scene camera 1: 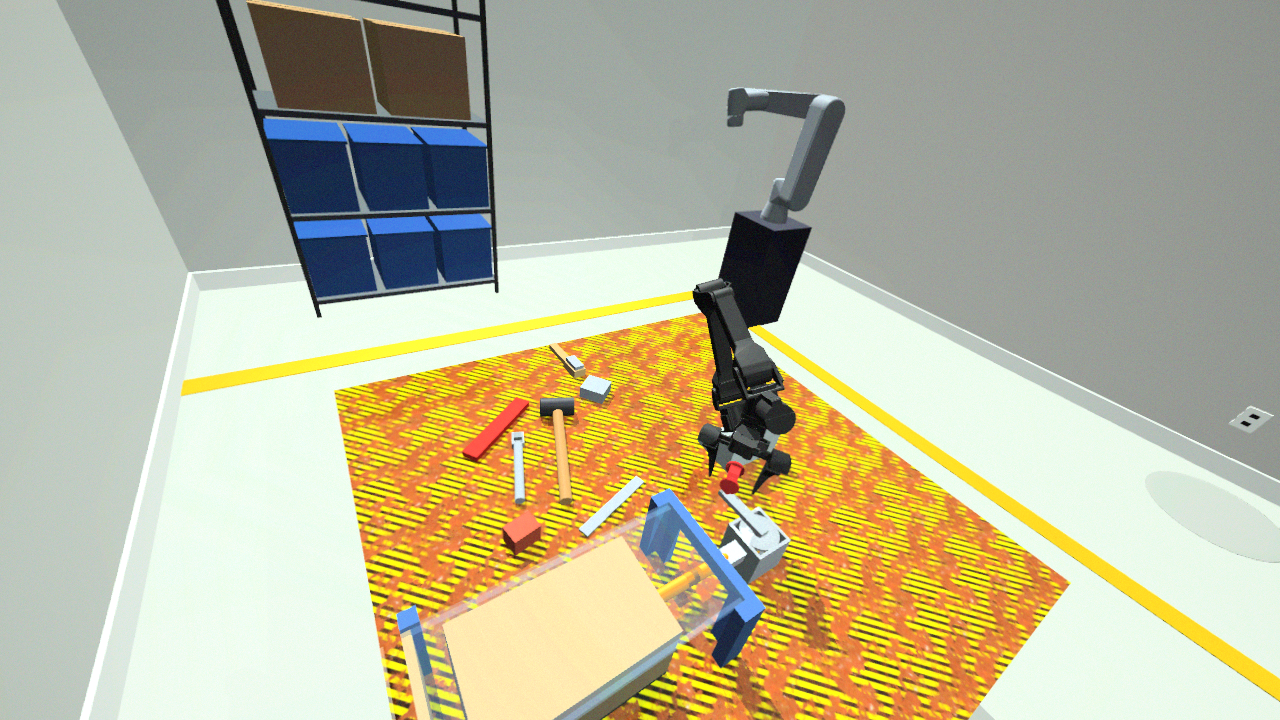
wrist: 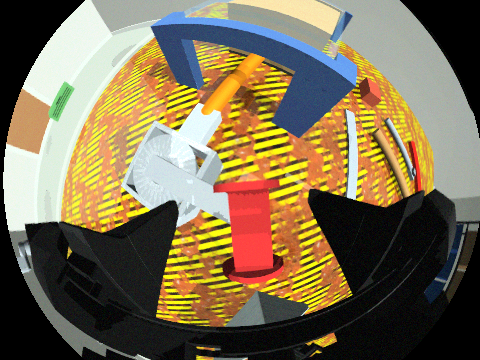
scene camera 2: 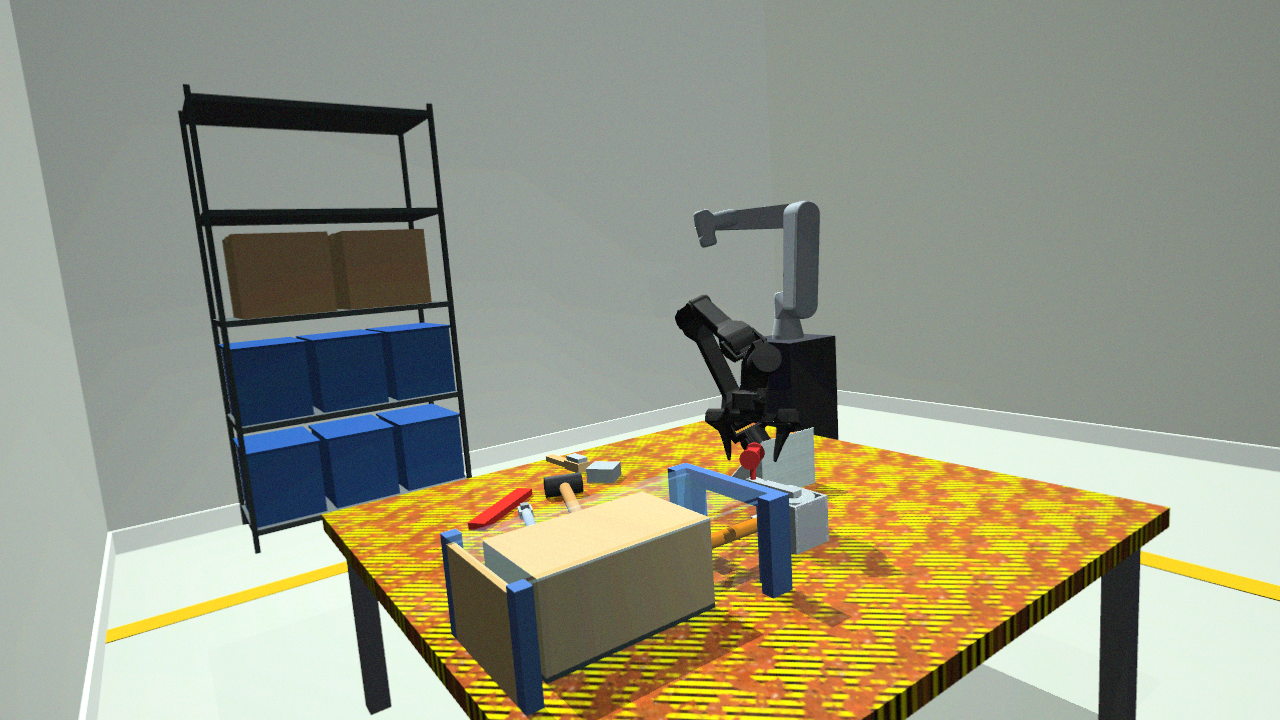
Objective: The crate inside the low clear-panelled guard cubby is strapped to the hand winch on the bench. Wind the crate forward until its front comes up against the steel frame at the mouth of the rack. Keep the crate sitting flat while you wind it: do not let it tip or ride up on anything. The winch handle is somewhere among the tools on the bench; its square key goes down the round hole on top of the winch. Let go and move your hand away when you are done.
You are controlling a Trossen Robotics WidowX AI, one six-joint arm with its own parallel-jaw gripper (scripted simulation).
Scene:
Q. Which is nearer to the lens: the wrench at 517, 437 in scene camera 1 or the red block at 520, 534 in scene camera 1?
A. The red block.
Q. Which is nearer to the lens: the grey flat bar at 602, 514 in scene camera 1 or the hammer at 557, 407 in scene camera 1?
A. The grey flat bar.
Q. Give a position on a red grip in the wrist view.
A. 253, 261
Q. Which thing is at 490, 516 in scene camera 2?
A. A red bar.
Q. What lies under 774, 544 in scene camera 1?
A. A grey winch.

